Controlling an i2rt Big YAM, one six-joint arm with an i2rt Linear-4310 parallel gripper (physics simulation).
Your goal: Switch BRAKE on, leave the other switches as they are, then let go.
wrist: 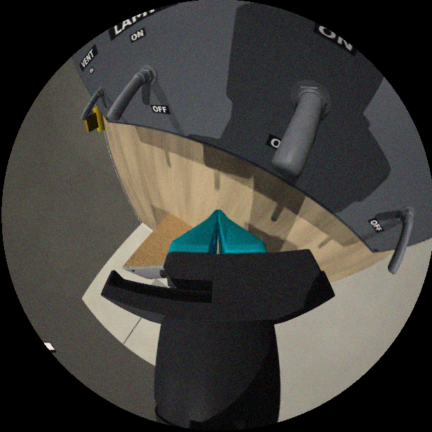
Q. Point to a dark grey panel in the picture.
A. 230,82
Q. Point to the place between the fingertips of my gripper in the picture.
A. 217,214
